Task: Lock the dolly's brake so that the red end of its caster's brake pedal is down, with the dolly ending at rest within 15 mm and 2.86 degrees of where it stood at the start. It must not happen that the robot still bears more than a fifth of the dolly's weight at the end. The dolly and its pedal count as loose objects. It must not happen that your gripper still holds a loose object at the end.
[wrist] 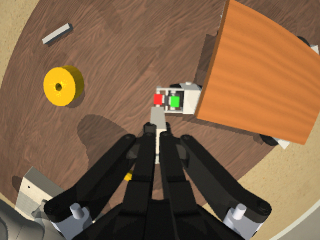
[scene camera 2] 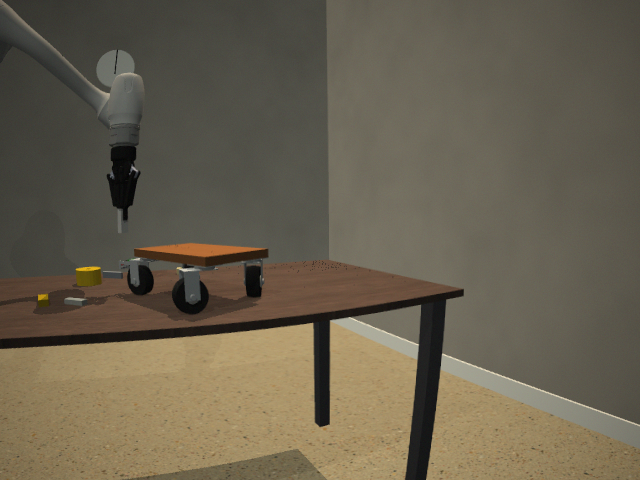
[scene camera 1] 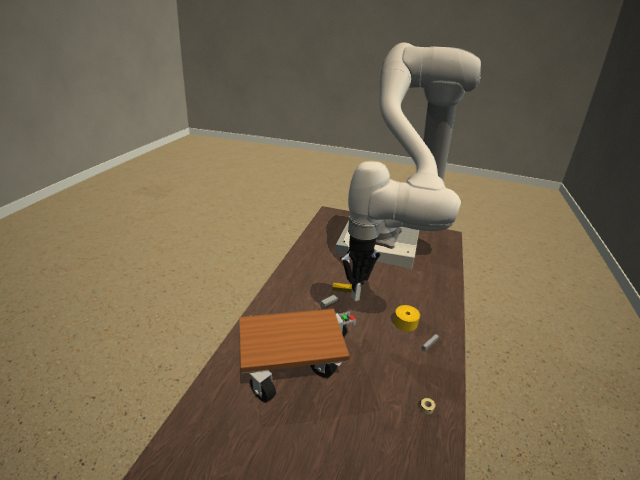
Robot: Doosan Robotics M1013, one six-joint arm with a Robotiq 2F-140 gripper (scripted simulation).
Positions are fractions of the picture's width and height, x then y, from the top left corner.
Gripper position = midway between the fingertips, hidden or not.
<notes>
In view: my gripper (scene camera 2: 0.19,0.48).
My gripper shows as well in the wrist view (wrist: 0.49,0.49) and in scene camera 1 (scene camera 1: 0.56,0.62).
</notes>
